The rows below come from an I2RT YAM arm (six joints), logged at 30 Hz.
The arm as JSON. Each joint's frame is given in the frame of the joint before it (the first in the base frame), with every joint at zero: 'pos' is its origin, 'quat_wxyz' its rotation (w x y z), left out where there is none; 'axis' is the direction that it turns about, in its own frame. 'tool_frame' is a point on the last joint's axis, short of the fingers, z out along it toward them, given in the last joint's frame.
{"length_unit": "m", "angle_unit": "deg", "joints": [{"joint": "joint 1", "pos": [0.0, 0.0, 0.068], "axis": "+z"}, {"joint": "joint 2", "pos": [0.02, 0.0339, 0.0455], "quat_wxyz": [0.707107, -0.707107, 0.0, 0.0], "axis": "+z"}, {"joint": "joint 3", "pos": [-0.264, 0.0, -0.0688], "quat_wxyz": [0.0, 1.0, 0.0, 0.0], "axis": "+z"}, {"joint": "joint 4", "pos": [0.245, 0.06, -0.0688], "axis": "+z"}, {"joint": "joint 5", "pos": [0.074, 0.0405, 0.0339], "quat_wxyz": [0.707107, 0.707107, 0.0, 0.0], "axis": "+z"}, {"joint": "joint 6", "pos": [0.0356, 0.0, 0.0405], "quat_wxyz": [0.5, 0.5, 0.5, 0.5], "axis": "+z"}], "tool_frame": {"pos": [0.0, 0.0, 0.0], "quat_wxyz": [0.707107, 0.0, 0.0, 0.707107]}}
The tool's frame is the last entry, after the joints.
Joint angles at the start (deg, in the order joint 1, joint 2, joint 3, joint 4, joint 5, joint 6): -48.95 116.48 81.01 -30.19 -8.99 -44.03
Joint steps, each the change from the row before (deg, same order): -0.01 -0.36 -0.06 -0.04 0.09 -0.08; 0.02 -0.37 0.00 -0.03 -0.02 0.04; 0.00 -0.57 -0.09 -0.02 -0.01 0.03; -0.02 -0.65 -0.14 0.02 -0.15 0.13; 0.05 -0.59 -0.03 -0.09 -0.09 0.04; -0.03 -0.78 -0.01 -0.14 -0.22 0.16; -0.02 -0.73 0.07 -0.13 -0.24 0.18; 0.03 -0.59 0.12 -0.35 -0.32 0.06; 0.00 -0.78 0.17 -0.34 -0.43 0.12; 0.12 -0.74 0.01 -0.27 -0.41 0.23; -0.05 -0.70 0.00 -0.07 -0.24 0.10; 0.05 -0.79 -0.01 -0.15 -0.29 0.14; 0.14 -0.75 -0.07 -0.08 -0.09 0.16
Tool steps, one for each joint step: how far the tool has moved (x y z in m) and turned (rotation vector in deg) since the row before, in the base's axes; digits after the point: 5 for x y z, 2 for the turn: -0.00046 0.00033 0.00216 -0.28 -0.09 0.02; -0.00012 0.00037 0.00254 -0.23 -0.25 -0.01; -0.00054 0.00063 0.00348 -0.33 -0.32 -0.02; -0.00072 0.00074 0.00382 -0.26 -0.48 -0.07; -0.00024 0.00091 0.00384 -0.29 -0.38 0.05; -0.00080 0.00079 0.00520 -0.28 -0.60 -0.07; -0.00057 0.00066 0.00525 -0.29 -0.64 -0.07; -0.00034 0.00102 0.00435 -0.06 -0.46 0.13; -0.00055 0.00103 0.00591 -0.16 -0.71 0.10; -0.00017 0.00187 0.00486 -0.02 -0.64 0.12; -0.00094 0.00076 0.00469 -0.29 -0.60 -0.02; -0.00063 0.00153 0.00516 -0.24 -0.64 0.08; -0.00028 0.00190 0.00459 -0.32 -0.49 0.05
